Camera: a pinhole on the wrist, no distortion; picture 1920 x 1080 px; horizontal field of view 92.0 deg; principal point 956.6 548.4 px. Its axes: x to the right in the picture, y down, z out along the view. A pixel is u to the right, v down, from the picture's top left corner.
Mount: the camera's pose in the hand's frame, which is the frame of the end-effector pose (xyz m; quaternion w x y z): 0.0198 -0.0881 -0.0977 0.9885 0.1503 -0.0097 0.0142
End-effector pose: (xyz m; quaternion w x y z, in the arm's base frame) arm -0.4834 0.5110 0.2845 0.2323 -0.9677 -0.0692 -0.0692
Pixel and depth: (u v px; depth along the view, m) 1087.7 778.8 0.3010
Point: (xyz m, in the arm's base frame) -0.4247 0.7072 0.1522
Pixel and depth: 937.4 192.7 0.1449
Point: -0.4955 0.6864 0.3471
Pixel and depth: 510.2 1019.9 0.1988
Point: -0.5604 0.6046 0.1885
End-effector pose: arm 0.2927 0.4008 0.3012 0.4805 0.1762 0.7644 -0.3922
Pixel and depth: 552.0 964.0 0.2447
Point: 0.3984 0.2462 0.3703
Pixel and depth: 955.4 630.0 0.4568
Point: 0.3763 0.0133 0.2905
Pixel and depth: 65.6 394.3 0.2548
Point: 0.3409 0.1948 0.5609
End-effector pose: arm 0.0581 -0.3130 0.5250 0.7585 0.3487 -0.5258 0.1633
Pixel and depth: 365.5 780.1 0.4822
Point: -0.2505 -0.6390 0.2884
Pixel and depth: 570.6 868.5 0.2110
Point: -0.0038 -0.4494 0.4534
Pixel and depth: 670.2 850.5 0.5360
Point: -0.2682 -0.6775 0.4438
